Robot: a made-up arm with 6 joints. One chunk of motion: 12 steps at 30 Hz.
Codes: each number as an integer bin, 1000 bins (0 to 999) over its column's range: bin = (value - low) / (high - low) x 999, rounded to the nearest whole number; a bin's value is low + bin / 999 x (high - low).
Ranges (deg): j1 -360.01..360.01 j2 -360.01..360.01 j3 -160..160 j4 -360.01..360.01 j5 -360.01..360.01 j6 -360.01..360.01
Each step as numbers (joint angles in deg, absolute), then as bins.
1 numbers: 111.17 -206.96 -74.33 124.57 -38.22 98.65
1 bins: 654 212 267 672 446 636
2 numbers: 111.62 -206.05 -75.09 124.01 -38.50 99.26
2 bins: 654 214 265 672 446 637
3 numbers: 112.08 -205.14 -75.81 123.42 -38.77 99.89
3 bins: 655 215 263 671 446 638
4 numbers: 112.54 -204.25 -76.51 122.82 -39.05 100.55
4 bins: 656 216 261 670 445 639
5 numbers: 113.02 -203.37 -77.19 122.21 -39.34 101.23
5 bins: 656 217 259 669 445 640
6 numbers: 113.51 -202.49 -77.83 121.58 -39.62 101.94
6 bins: 657 219 257 668 445 641
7 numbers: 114.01 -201.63 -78.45 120.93 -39.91 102.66
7 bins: 658 220 255 667 444 642
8 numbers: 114.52 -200.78 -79.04 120.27 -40.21 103.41
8 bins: 658 221 253 666 444 643
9 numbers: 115.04 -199.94 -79.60 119.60 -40.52 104.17
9 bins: 659 222 251 665 443 644
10 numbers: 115.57 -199.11 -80.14 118.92 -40.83 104.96
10 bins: 660 223 249 664 443 645
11 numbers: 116.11 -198.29 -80.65 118.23 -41.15 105.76
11 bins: 661 224 248 664 442 646
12 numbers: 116.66 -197.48 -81.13 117.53 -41.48 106.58
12 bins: 661 226 246 663 442 647
